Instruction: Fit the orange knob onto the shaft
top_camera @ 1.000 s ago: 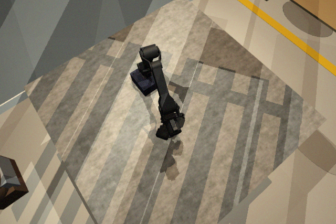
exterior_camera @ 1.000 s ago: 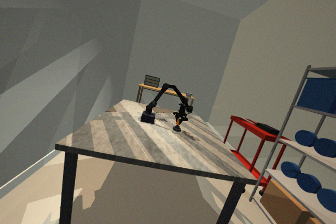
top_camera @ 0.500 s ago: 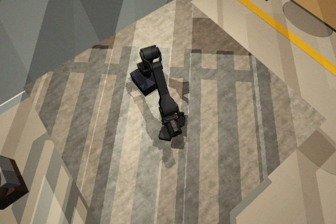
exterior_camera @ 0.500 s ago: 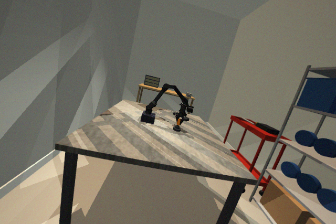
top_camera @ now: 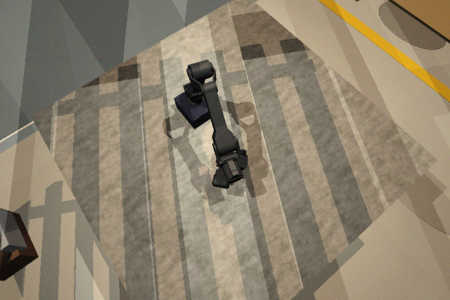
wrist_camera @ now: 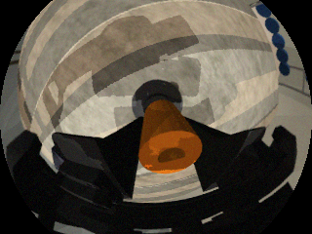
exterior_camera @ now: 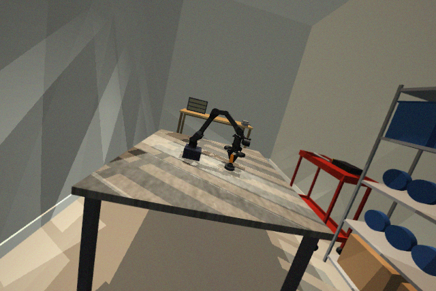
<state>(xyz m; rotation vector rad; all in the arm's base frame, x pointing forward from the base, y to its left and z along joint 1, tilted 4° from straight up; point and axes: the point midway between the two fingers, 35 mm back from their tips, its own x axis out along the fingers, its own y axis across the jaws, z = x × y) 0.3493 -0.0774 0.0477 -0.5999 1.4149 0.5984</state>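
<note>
Right now my gripper tip is 20 mm below the orange knob. From my gripper tip the other things lie so: round pedestal 40 mm below.
</note>
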